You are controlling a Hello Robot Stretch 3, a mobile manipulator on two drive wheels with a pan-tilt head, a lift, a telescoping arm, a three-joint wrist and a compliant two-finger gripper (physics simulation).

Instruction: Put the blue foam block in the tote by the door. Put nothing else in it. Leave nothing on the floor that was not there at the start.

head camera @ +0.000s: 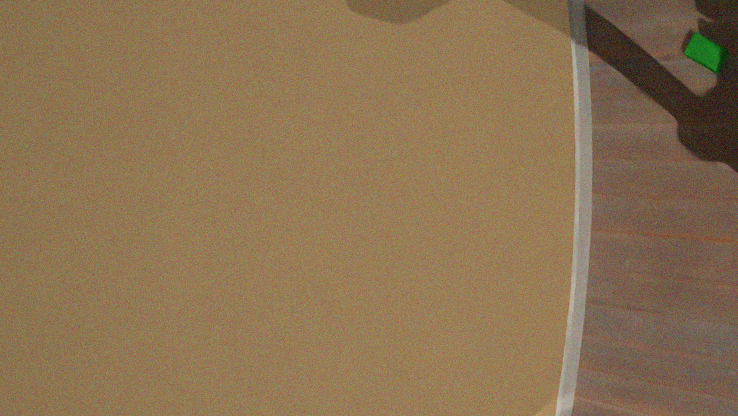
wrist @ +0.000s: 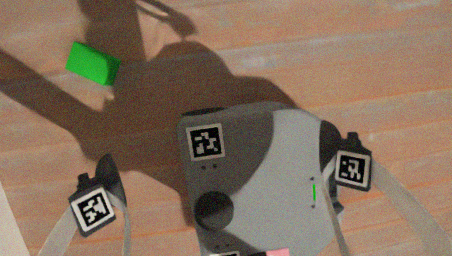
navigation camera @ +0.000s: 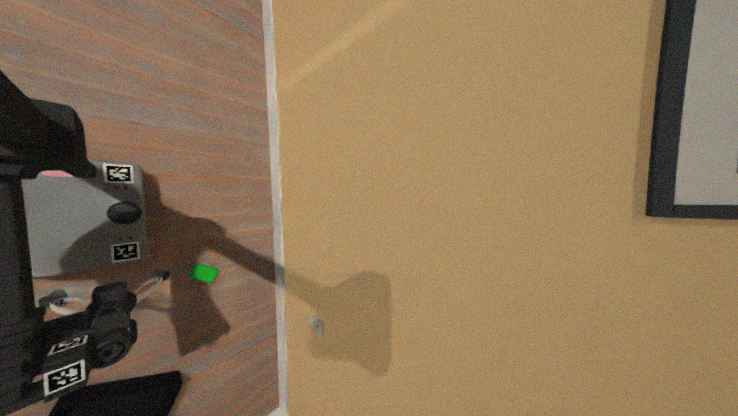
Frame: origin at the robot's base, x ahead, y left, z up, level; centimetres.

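Where they show: robot's base, link origin: (navigation camera: 123, 211).
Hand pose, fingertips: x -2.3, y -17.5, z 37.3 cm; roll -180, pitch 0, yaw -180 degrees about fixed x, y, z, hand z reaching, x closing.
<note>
Each offset is from my fingertips to the top centre of the thing. "*": to the spot under its first point.
The blue foam block does not show in these views. A green block @[dx +24.6, dy -12.9, dz -32.8 cm] (head camera: 703, 51) (navigation camera: 204, 272) (wrist: 92, 63) lies on the floor, between the wall and my base. The black tote @[* dx -0.8, dy -47.4, dz -27.5 cm] (navigation camera: 121, 395) shows partly at the bottom of the navigation view, apart from the green block. My gripper (navigation camera: 107, 287) (wrist: 220, 156) is open, with its fingers wide apart and no object between them. It hangs above the floor and beside my base; in the wrist view the green block is beyond the left finger, at the upper left.
My base (navigation camera: 62, 217) (wrist: 290, 150) is beside the gripper and below it in the wrist view. A yellow wall (head camera: 310, 206) (navigation camera: 465, 155) with a white baseboard (head camera: 582, 155) (navigation camera: 275, 155) bounds the floor. A small plate @[dx +59.3, dy -40.5, dz +8.4 cm] (navigation camera: 316, 325) and a dark frame @[* dx +57.2, dy +31.8, dz +99.2 cm] (navigation camera: 666, 129) are on the wall.
</note>
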